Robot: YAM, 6 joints.
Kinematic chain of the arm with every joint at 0, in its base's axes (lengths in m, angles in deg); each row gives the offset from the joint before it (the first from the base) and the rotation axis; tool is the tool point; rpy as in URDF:
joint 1: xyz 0 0 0.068 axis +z
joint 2: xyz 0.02 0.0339 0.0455 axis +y
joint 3: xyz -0.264 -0.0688 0 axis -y
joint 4: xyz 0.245 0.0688 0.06 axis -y
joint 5: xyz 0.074 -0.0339 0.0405 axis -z
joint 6: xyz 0.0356 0 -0.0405 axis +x
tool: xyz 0 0 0 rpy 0 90 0
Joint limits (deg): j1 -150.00..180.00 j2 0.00..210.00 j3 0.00..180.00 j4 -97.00..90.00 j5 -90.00..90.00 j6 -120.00..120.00
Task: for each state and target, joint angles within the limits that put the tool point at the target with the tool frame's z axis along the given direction. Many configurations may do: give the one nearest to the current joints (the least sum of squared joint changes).
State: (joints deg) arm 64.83 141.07 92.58 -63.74 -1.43 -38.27
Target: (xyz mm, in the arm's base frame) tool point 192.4 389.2 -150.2 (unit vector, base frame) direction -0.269 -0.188 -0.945
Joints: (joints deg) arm 62.97 176.79 119.39 -49.64 -8.87 -38.27
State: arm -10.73 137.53 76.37 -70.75 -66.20 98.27
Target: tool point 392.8 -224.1 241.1 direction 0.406 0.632 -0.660
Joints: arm -33.10 133.66 127.66 -84.44 -48.70 98.27
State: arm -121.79 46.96 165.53 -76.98 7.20 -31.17
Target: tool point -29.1 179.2 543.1 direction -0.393 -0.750 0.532
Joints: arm -85.80 26.92 114.72 -51.31 26.54 -31.17
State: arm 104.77 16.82 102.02 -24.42 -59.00 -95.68
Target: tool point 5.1 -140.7 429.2 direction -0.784 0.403 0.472
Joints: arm 102.02 0.11 69.75 -29.38 -43.07 -95.68
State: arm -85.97 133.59 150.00 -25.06 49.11 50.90
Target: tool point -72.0 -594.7 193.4 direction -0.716 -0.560 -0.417
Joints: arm -94.63 159.13 155.00 -29.96 41.95 50.90
